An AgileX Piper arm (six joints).
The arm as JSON. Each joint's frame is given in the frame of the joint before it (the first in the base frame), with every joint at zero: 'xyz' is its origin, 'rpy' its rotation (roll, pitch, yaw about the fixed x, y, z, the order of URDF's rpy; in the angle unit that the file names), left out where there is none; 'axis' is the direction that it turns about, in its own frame. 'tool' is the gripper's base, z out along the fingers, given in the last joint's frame.
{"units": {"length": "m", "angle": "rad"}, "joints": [
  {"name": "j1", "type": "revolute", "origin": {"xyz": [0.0, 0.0, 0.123]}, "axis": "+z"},
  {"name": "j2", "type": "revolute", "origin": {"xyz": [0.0, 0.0, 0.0]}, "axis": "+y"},
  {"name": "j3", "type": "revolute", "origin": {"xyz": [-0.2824, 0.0, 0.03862]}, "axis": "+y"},
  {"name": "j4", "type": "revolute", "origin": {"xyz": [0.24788, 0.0, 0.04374]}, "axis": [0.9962, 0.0, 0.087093]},
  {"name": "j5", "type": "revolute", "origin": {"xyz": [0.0, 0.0, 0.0]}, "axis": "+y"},
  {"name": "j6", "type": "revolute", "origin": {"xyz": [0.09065, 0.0, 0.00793]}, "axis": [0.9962, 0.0, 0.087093]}
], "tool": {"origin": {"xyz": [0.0, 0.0, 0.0], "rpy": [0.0, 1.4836, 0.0]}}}
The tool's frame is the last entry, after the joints.
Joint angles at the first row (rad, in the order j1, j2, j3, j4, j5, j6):
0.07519 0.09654 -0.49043 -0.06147 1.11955 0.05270
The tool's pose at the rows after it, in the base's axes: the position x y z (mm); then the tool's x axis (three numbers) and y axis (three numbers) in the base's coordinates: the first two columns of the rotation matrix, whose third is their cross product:
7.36, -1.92, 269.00, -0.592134, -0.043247, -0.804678, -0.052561, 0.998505, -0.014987
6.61, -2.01, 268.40, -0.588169, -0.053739, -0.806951, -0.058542, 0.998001, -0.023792
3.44, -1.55, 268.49, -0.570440, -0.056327, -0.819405, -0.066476, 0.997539, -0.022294
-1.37, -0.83, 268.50, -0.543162, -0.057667, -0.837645, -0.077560, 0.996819, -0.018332
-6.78, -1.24, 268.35, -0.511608, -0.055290, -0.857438, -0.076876, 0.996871, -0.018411
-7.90, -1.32, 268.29, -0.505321, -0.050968, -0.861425, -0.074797, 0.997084, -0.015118
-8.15, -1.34, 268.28, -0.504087, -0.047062, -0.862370, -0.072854, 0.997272, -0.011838
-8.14, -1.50, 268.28, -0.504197, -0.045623, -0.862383, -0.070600, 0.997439, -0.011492
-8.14, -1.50, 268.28, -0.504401, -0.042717, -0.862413, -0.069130, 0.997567, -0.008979
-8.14, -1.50, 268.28, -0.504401, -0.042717, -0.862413, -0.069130, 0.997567, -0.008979
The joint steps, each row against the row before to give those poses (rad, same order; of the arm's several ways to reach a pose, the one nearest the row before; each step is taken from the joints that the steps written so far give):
0.00005 -0.00621 0.00364 0.03133 -0.00002 -0.03816
0.00001 -0.00646 0.00227 -0.00041 0.00001 -0.01059
-0.00010 -0.02155 -0.00001 0.00852 -0.00001 -0.00769
0.00006 -0.03266 0.00002 0.01318 0.00002 -0.00909
0.00003 -0.03730 -0.00001 -0.00003 -0.00002 0.00002
-0.00005 -0.00771 0.00000 0.00005 0.00004 0.00379
0.00001 -0.00173 -0.00001 -0.00001 -0.00003 0.00382
-0.00001 -0.00001 0.00001 -0.00196 0.00001 0.00229
0.00000 0.00000 0.00000 0.00000 0.00000 0.00291
0.00000 0.00000 0.00000 0.00000 0.00000 0.00000

